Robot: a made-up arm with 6 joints. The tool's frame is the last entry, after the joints.
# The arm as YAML. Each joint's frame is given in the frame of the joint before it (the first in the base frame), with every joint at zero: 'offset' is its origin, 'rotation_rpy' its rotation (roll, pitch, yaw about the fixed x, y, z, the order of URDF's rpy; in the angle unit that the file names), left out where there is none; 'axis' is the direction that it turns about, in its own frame. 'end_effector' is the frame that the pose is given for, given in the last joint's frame.
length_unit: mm
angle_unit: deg
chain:
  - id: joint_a
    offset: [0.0, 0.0, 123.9]
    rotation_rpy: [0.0, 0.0, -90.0]
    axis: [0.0, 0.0, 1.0]
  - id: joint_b
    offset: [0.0, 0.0, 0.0]
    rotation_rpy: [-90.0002, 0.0, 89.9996]
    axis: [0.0, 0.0, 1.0]
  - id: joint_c
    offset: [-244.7, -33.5, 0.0]
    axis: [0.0, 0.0, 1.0]
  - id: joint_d
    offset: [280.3, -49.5, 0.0]
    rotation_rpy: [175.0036, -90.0, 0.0]
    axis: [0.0, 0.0, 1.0]
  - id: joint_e
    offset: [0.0, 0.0, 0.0]
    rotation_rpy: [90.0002, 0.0, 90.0]
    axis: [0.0, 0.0, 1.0]
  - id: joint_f
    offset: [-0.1, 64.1, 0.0]
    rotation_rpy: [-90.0, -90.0, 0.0]
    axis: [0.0, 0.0, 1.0]
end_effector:
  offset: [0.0, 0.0, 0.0]
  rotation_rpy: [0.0, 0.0, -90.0]
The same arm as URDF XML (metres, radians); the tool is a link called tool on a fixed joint. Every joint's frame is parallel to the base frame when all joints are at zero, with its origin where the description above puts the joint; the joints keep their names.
<robot name="arm">
  <joint name="joint_a" type="continuous">
    <parent link="base_link"/>
    <child link="link1"/>
    <origin xyz="0 0 0.1239"/>
    <axis xyz="0 0 1"/>
  </joint>
  <joint name="joint_b" type="continuous">
    <parent link="link1"/>
    <child link="link2"/>
    <origin xyz="0 0 0"/>
    <axis xyz="0 1 0"/>
  </joint>
  <joint name="joint_c" type="continuous">
    <parent link="link2"/>
    <child link="link3"/>
    <origin xyz="-0.2447 0 0.0335"/>
    <axis xyz="0 1 0"/>
  </joint>
  <joint name="joint_d" type="continuous">
    <parent link="link3"/>
    <child link="link4"/>
    <origin xyz="0.2803 0 0.0495"/>
    <axis xyz="0.9962 0 0.0871"/>
  </joint>
  <joint name="joint_e" type="continuous">
    <parent link="link4"/>
    <child link="link5"/>
    <origin xyz="0 0 0"/>
    <axis xyz="0 1 0"/>
  </joint>
  <joint name="joint_f" type="continuous">
    <parent link="link5"/>
    <child link="link6"/>
    <origin xyz="0.0639 0 0.0055"/>
    <axis xyz="0.9962 0 0.0871"/>
  </joint>
  <joint name="tool_joint" type="fixed">
    <parent link="link6"/>
    <child link="tool"/>
    <origin xyz="0 0 0" rpy="0 1.4836 0"/>
  </joint>
  <link name="base_link"/>
  <link name="link1"/>
  <link name="link2"/>
  <link name="link3"/>
  <link name="link4"/>
  <link name="link5"/>
  <link name="link6"/>
  <link name="tool"/>
</robot>

